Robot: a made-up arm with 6 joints.
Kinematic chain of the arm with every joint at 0, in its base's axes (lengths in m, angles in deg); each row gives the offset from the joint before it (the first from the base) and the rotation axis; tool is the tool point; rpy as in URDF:
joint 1: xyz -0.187 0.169 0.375 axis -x
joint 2: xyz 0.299 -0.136 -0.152 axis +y
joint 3: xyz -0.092 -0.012 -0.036 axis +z
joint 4: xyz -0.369 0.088 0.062 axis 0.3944 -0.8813 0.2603
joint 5: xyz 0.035 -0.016 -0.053 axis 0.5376 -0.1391 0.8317
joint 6: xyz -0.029 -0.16 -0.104 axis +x
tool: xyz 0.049 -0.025 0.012 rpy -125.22 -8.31 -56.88
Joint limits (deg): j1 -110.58..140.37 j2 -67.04..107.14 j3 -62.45..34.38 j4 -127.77..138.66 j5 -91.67..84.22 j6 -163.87..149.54
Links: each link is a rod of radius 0.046 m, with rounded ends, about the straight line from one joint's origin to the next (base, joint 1, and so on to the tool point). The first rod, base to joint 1, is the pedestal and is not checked.
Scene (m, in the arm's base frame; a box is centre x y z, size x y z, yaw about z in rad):
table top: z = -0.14
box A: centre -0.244 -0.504 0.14 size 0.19 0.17 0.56 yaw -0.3
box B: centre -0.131 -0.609 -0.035 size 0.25 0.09 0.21 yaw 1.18
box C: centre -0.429 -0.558 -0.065 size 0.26 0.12 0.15 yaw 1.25
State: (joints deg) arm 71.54 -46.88 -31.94 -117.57 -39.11 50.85
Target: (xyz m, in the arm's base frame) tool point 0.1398 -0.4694 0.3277
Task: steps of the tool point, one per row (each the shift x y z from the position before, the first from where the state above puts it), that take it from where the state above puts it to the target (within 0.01 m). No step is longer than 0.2 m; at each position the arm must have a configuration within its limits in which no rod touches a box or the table.
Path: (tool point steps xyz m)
1: -0.0531 -0.0770 0.0743
2: -0.0285 -0.0613 0.1045
3: -0.0014 -0.0307 0.1242
4: 0.0242 0.0073 0.1255
5: 0.0444 0.0428 0.1070
6: 0.1422 -0.0325 0.1225
7: 0.1583 0.0058 0.0675
8: 0.1435 0.0321 0.0167
9: 0.1102 0.0422 -0.0161
10: -0.0157 -0.1194 -0.0787
11: -0.0137 -0.0991 -0.1095
12: -0.0107 -0.0691 -0.1354
13: -0.0066 -0.0308 -0.1525
14: -0.0013 0.0134 -0.1574

